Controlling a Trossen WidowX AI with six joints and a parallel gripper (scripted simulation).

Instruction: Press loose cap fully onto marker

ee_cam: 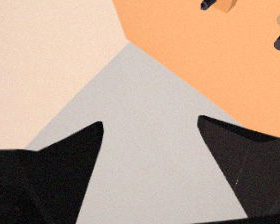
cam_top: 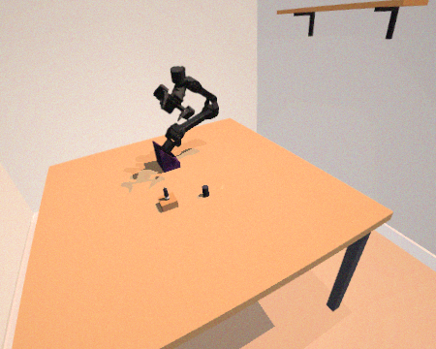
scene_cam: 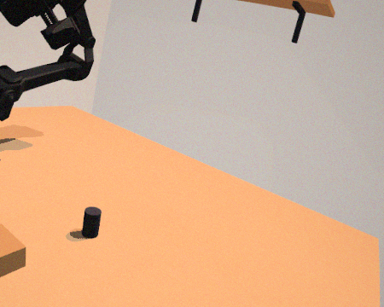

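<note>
Right now the black marker cap is 330 mm below my gripper tip, 140 mm ahead of it and 60 mm to the left of it.
</note>
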